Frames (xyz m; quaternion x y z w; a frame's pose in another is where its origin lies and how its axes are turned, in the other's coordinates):
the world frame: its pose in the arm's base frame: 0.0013 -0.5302 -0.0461 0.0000 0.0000 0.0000 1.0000
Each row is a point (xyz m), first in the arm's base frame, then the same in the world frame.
Working: the arm's base frame: its pose in the world frame: -0.0013 0.5302 0.0461 0.0000 0.0000 0.0000 1.0000

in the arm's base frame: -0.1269 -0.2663 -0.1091
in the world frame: -0.1282 0.2639 -0.0630
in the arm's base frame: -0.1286 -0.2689 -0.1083
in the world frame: -0.1299 0.2613 -0.0622
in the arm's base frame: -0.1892 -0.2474 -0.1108
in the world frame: -0.1905 0.2828 -0.0647
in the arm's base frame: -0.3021 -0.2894 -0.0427
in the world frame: -0.3034 0.2408 0.0034
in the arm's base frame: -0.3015 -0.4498 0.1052
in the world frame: -0.3028 0.0804 0.1513
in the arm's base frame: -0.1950 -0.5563 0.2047
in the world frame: -0.1963 -0.0261 0.2508
